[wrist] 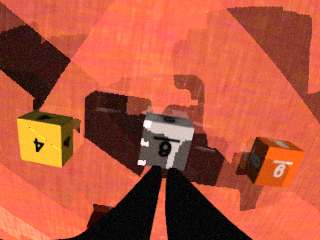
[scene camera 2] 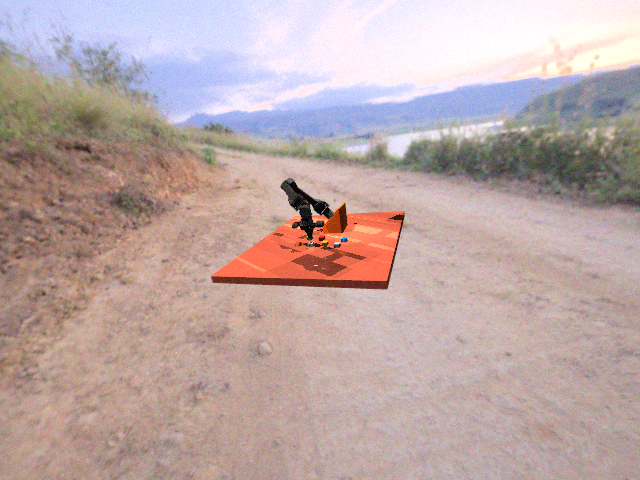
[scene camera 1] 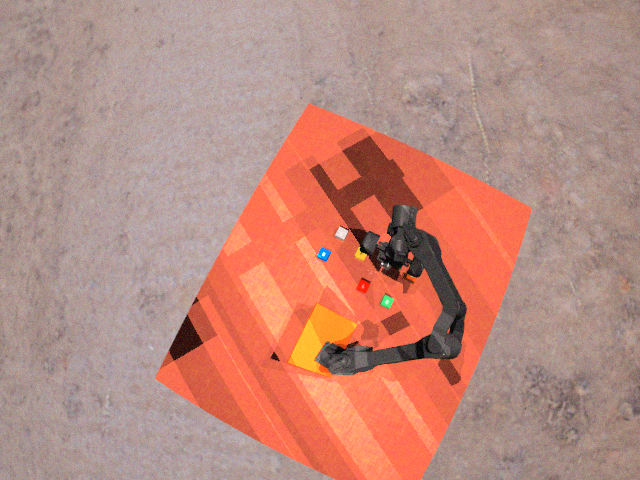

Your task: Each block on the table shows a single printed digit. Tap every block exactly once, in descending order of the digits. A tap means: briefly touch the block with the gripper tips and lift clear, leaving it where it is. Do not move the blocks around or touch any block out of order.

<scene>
The gripper is shut, with nothing in its grasp. Further things: a yellow block and an orange block.
The gripper also shows in the wrist view.
</scene>
